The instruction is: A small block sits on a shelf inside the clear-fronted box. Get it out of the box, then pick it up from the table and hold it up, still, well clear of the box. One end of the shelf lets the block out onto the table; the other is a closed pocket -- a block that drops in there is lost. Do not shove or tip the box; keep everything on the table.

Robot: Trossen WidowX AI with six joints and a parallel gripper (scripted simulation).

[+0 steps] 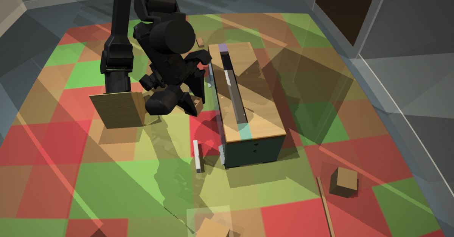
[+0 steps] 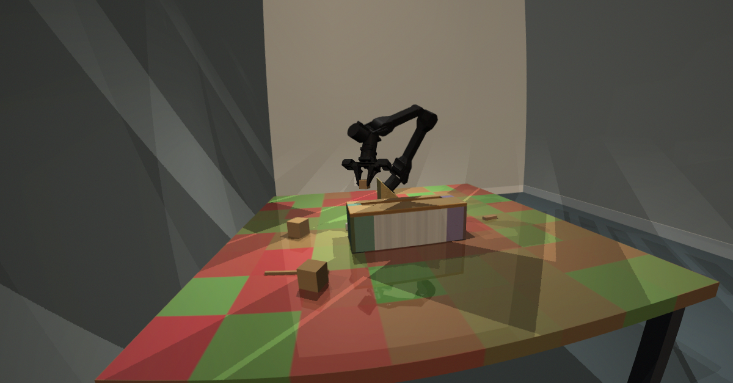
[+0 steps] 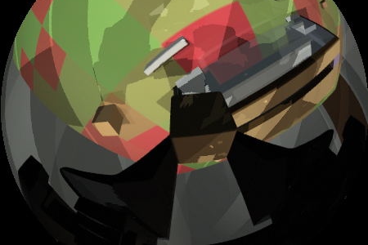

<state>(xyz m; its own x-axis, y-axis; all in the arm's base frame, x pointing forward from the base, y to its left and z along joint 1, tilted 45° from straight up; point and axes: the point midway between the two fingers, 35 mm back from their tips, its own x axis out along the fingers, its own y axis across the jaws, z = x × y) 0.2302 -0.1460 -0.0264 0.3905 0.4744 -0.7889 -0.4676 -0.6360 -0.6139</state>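
The tan block lies 1 cm behind my gripper tip and 1 cm to the left of it. Round my gripper tip: thin stick (30 cm ahead, 21 cm to the right, 17 cm below).
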